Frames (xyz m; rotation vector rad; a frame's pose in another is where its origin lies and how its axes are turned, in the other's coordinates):
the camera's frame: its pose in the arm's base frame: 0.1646 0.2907 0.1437 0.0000 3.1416 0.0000
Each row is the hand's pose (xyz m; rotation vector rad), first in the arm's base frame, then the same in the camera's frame.
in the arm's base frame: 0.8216 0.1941 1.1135 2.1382 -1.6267 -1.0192
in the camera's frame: -0.6570 -0.0966 -0.9698 -0.8282 0.3149 -1.7375
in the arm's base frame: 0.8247 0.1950 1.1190 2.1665 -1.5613 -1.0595
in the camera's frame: -0.6601 -0.0957 -0.9753 -0.8693 0.3185 -1.7775
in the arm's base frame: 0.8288 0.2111 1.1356 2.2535 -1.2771 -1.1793
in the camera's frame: -0.6642 -0.0796 -0.9919 -1.0162 0.3651 -1.9418
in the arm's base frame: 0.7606 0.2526 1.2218 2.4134 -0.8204 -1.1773
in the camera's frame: -0.5960 -0.0381 -1.0781 -1.1041 0.4436 -2.2633
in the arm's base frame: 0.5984 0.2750 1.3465 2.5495 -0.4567 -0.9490
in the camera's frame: -0.4338 -0.0157 -1.2028 -0.9636 0.5432 -2.5887
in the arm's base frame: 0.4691 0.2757 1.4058 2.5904 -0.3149 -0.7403
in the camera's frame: -0.3045 -0.0150 -1.2621 -0.7822 0.6246 -2.7370
